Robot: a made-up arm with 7 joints. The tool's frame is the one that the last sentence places.
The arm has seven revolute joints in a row. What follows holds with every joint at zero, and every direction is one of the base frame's.
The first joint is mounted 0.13 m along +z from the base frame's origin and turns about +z.
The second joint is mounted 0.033 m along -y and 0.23 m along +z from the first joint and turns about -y.
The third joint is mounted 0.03 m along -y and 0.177 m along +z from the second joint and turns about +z.
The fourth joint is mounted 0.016 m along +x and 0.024 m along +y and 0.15 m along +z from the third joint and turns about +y.
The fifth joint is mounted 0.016 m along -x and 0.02 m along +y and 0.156 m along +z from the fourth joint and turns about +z.
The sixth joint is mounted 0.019 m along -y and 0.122 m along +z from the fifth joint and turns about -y.
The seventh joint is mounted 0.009 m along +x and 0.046 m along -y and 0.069 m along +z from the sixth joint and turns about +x.
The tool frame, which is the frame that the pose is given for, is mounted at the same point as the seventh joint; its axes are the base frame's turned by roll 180, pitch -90 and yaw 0 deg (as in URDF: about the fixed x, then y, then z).
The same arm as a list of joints. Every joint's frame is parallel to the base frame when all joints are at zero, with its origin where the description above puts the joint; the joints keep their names.
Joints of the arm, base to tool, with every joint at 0 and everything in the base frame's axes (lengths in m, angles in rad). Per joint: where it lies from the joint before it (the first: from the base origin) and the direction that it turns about. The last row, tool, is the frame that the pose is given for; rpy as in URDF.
joint 1: offset 0 0 0.13 axis 0 0 1
joint 2: offset 0 -0.033 0.23 axis 0 -1 0
joint 3: offset 0 -0.03 0.177 axis 0 0 1
joint 4: offset 0.016 0.024 0.15 axis 0 1 0
joint 5: offset -0.016 0.02 0.156 axis 0 0 1
joint 6: offset 0 -0.019 0.122 axis 0 -1 0
joint 7: offset 0.009 -0.046 0.069 axis 1 0 0
tool: offset 0 0 0 rpy 3.1416 -1.5708 0

